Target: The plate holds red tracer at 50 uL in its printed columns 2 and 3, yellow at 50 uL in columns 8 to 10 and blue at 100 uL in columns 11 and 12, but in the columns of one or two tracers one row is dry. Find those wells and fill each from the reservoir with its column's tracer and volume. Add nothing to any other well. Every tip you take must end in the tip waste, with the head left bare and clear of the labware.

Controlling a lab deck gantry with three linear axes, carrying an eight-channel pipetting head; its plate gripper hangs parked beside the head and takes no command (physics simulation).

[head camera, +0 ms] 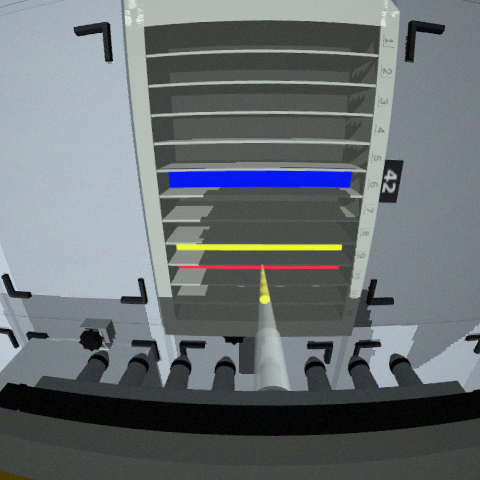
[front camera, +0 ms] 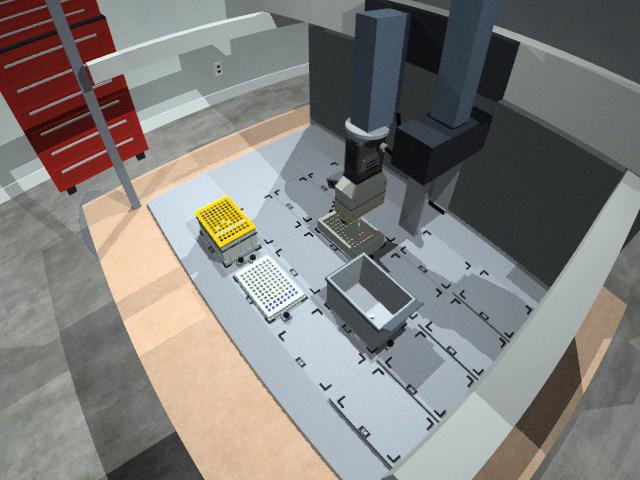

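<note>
The pipetting head (front camera: pixel 360 198) hangs over the reservoir (front camera: pixel 328 230) (head camera: pixel 145 165). One channel carries a tip (front camera: pixel 358 226) (head camera: pixel 267 325) with yellow liquid in its lower part; the other seven are bare. In the head view its end overlaps the red strip (head camera: pixel 215 267) in trough 10. Yellow (head camera: pixel 215 247) lies in trough 9, blue (head camera: pixel 260 179) in trough 6. The plate (front camera: pixel 251 301) shows blue wells at its near right end; its dry wells cannot be made out. The yellow tip rack (front camera: pixel 225 220) stands behind it. The parked plate gripper (front camera: pixel 423 218) is open and empty.
The grey tip waste bin (front camera: pixel 345 304) stands open right of the plate, with a small white thing (front camera: pixel 371 316) inside. The dark gripper block (front camera: pixel 439 144) hangs right of the head. Black corner brackets mark the deck. A red drawer cabinet (front camera: pixel 77 98) stands outside it.
</note>
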